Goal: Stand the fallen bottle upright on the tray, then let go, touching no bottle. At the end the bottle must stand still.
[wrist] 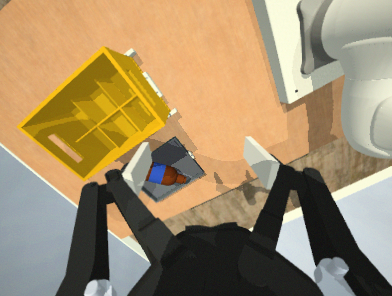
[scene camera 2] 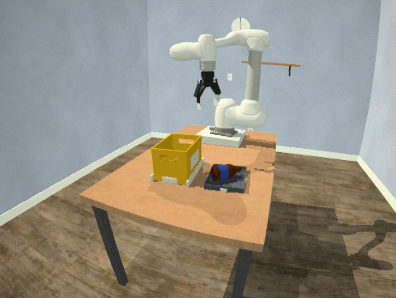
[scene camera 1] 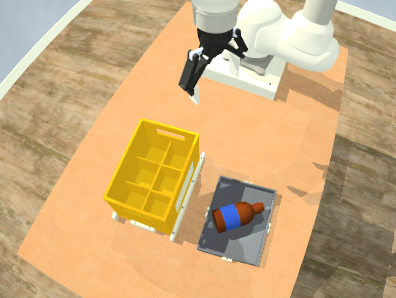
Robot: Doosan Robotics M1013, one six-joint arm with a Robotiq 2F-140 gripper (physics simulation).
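Pixels of known places: gripper, fingertip midpoint: (wrist: 197, 149) (scene camera 2: 208, 107) (scene camera 1: 214, 86); arm's base at its link origin: (wrist: 329, 29) (scene camera 2: 224, 133) (scene camera 1: 250, 55).
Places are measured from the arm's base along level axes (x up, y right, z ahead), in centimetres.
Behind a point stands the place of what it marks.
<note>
The brown bottle with a blue label (scene camera 1: 237, 216) @[z 63.7, x 2.5, y -24.9 cm] (scene camera 2: 223, 172) @[z 66.9, x 0.5, y -24.8 cm] (wrist: 169, 175) @[z 59.5, x 1.8, y -24.0 cm] lies on its side on the dark grey tray (scene camera 1: 245, 247) @[z 69.3, x -4.7, y -31.6 cm] (scene camera 2: 215, 188) @[z 75.8, x -4.1, y -24.4 cm] (wrist: 175, 150) @[z 54.9, x -4.7, y -18.6 cm]. In scene camera 1 its neck points right and slightly up, reaching near the tray's right rim. In the wrist view, the left finger pad covers part of the tray and borders the bottle's base end. My gripper (scene camera 1: 214, 82) @[z 44.1, x 27.8, y -5.8 cm] (scene camera 2: 208, 103) @[z 44.1, x 27.8, y -5.8 cm] (wrist: 197, 149) @[z 44.1, x 27.8, y -5.8 cm] is open and empty, with its fingers pointing down. It hangs high above the table, towards the robot's base and well away from the bottle.
A yellow crate (scene camera 1: 145, 218) @[z 78.2, x 6.6, y -3.3 cm] (scene camera 2: 169, 167) @[z 78.7, x 3.2, y -0.9 cm] (wrist: 55, 110) @[z 75.5, x 5.8, y 8.6 cm] with several compartments stands beside the tray, on its left in both scene views. Its walls rise well above the tray. The arm's white base plate (scene camera 1: 240, 82) @[z 15.1, x -1.3, y -2.3 cm] (scene camera 2: 220, 139) @[z 15.1, x -0.6, y -2.6 cm] (wrist: 275, 50) @[z 15.4, x -0.3, y 0.3 cm] is at the table's far end.
</note>
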